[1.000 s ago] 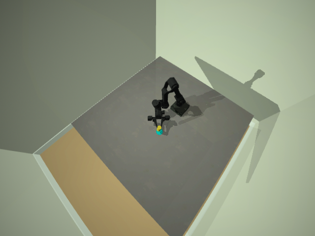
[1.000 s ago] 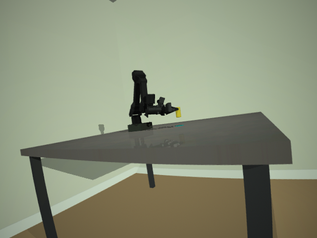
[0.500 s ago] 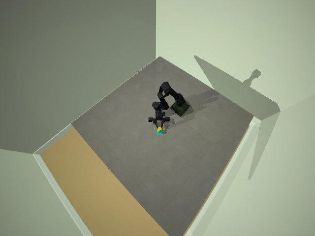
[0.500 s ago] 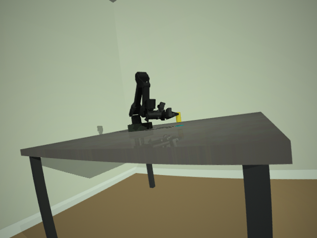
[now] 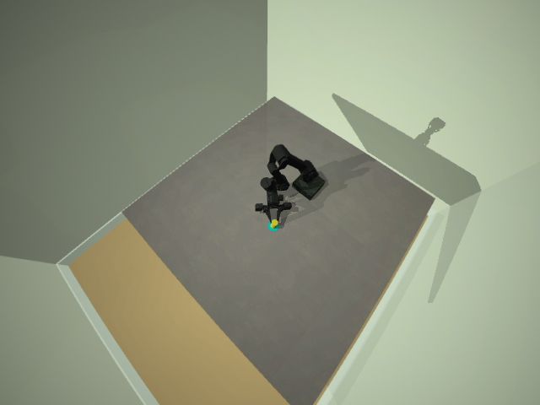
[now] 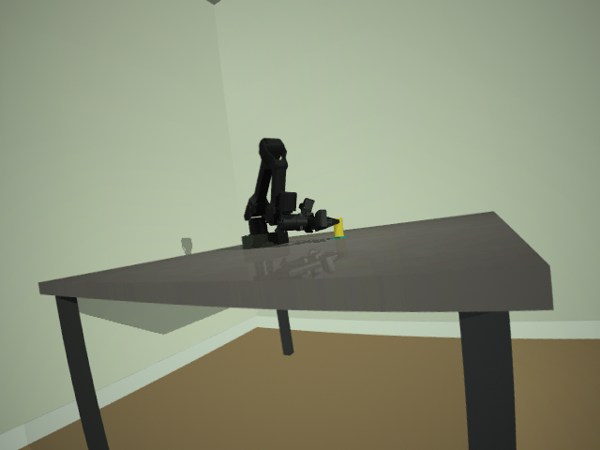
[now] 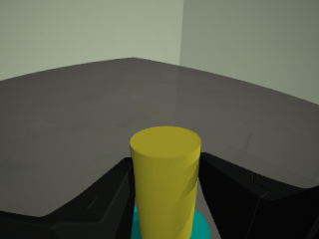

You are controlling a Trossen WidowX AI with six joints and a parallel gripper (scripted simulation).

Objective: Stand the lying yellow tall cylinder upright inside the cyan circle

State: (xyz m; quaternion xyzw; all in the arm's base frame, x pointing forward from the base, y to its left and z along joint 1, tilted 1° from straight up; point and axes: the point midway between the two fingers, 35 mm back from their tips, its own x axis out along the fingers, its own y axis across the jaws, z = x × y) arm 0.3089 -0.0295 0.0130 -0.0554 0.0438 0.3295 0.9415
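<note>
My gripper tip is now 2 cm above the yellow tall cylinder. The rest, counted from my gripper tip: cyan circle (6 cm below).
</note>
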